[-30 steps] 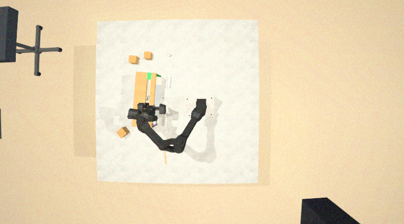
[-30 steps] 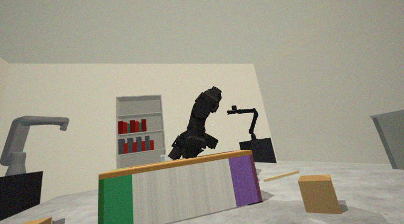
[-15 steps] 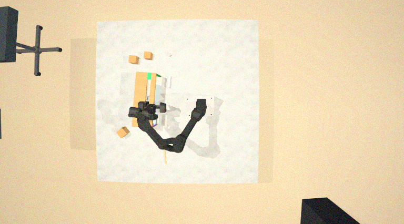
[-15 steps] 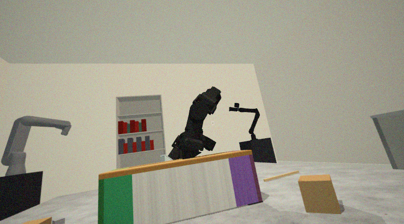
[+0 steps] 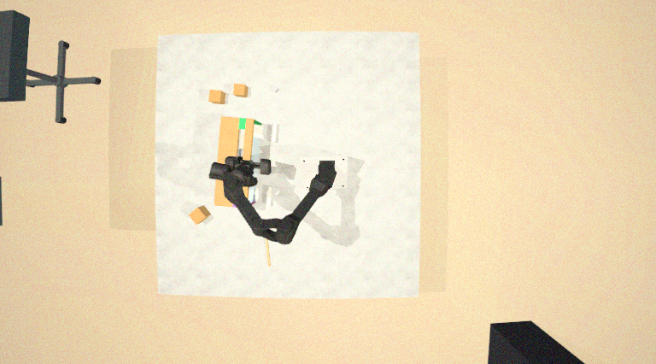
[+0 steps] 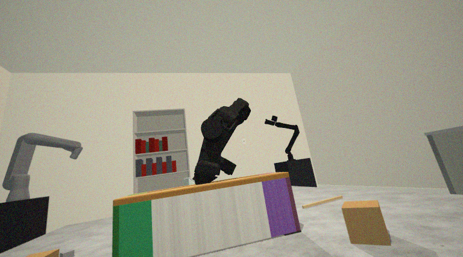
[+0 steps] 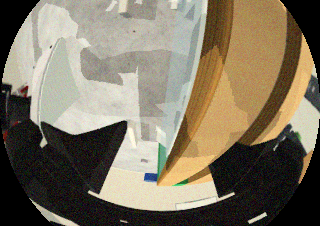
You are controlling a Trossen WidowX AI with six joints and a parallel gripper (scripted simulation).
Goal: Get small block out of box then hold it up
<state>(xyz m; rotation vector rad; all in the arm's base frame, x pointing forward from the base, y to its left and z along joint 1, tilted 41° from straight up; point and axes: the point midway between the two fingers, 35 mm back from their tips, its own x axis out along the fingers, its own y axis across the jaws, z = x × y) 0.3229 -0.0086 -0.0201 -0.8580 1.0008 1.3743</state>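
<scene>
Right now the grey block is 5 cm ahead of my gripper tip and 3 cm to the right of it. The rest, counted from my gripper tip: orange cube (28 cm ahead, 27 cm to the left, 6 cm below); thin wooden stick (4 cm behind, 43 cm to the left, 8 cm below).
</scene>
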